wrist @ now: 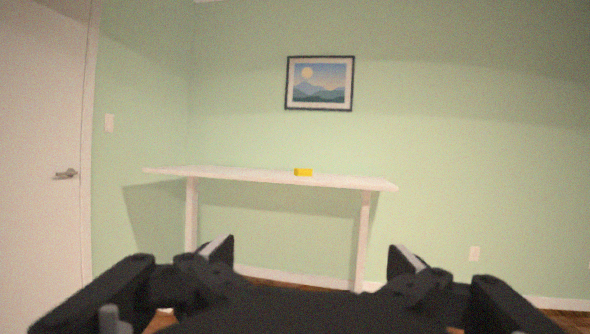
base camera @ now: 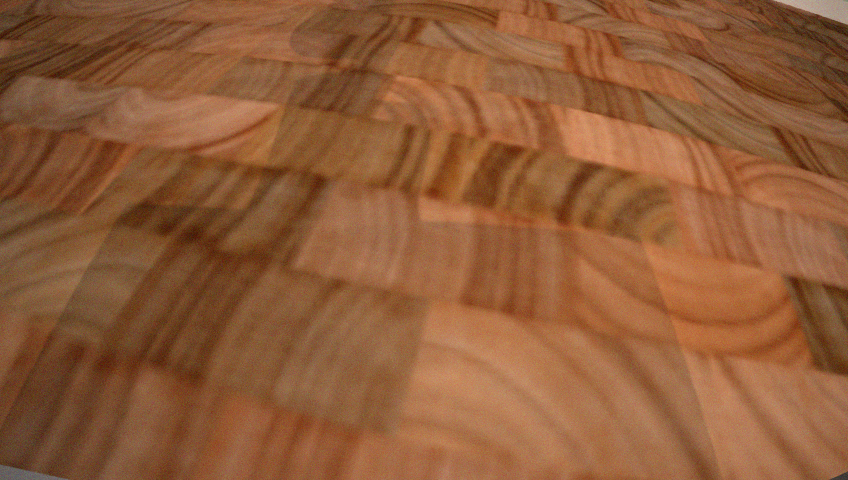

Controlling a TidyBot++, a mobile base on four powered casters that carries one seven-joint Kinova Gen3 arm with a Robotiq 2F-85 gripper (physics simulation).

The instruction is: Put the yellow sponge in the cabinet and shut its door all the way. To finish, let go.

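Frame: origin at the arm's base, x ahead, y left, z up, level; millimetres.
Seen in the pictures: gripper, fingertip midpoint: (wrist: 310,257).
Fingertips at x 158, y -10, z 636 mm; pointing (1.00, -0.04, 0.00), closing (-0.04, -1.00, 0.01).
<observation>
Offsets run from my fingertips to a thing's top centre. "spot": to the spot under its first point. Level surfaces: height alone.
The yellow sponge {1738 mm ahead, 20 mm right, 38 mm down} (wrist: 303,172) lies on top of a long white table {83 mm down} (wrist: 230,173) by the far wall in the wrist view, a little right of the table's middle. My gripper (wrist: 310,257) is open, with its two fingers wide apart at the bottom of the wrist view. It is empty and well away from the table and the sponge. The cabinet does not show in either view.
The table stands on white legs {spot: 1671 mm ahead, 429 mm right, 475 mm down} (wrist: 362,240) against a green wall (wrist: 475,165). A framed picture (wrist: 320,102) hangs above it. A white door (wrist: 40,125) with a metal handle {spot: 1201 mm ahead, 1210 mm left, 108 mm down} (wrist: 66,173) is at the left. The base camera view shows wooden floor {1033 mm down} (base camera: 416,255).
</observation>
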